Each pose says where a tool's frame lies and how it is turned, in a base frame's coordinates. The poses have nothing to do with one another.
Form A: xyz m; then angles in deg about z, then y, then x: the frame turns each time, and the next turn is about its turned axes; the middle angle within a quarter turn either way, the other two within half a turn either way.
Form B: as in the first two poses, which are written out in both.
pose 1, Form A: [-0.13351 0.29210 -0.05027 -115.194 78.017 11.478]
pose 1, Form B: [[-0.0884 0.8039 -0.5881 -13.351], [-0.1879 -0.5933 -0.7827 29.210], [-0.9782 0.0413 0.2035 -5.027], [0 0 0 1]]
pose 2, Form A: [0.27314 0.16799 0.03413 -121.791 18.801 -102.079]
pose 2, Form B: [[-0.4987 -0.0118 0.8667 27.314], [-0.8046 0.3781 -0.4578 16.799], [-0.3223 -0.9257 -0.1981 3.413], [0 0 0 1]]
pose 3, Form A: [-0.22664 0.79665 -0.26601 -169.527 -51.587 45.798]
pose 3, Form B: [[-0.6110 0.6791 0.4069 -22.664], [-0.1129 -0.5835 0.8042 79.665], [0.7836 0.4454 0.4332 -26.601], [0 0 0 1]]
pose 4, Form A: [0.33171 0.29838 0.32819 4.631 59.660 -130.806]
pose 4, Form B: [[0.5035 -0.5984 -0.6233 33.171], [0.0408 -0.7041 0.7089 29.838], [-0.8630 -0.3823 -0.3301 32.819], [0 0 0 1]]
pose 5, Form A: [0.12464 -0.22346 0.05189 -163.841 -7.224 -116.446]
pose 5, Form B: [[-0.9529 -0.2321 0.1954 12.464], [-0.2761 0.3964 -0.8756 -22.346], [0.1257 -0.8882 -0.4418 5.189], [0 0 0 1]]
